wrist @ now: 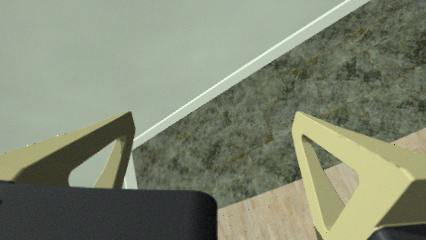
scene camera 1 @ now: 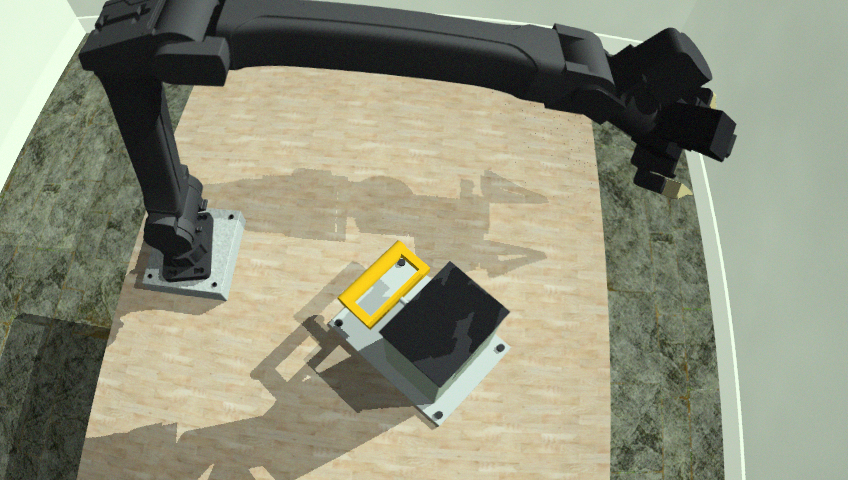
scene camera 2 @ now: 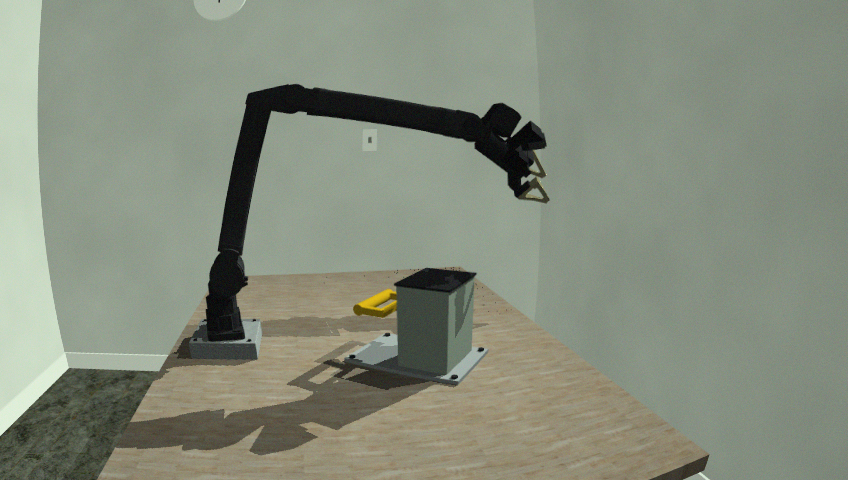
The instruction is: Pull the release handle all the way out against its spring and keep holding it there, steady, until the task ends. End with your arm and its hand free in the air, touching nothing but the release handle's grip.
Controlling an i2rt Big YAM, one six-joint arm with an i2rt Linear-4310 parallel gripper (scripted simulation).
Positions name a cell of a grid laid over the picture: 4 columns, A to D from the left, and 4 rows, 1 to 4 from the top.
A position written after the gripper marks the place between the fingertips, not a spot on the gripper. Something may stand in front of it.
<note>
In view: the gripper (scene camera 1: D2) and a release handle (scene camera 1: B3).
The gripper also shows in the wrist view (wrist: C3) and in scene camera 2 (scene camera 2: C2). The release handle shows as well in scene camera 2 (scene camera 2: B3).
</note>
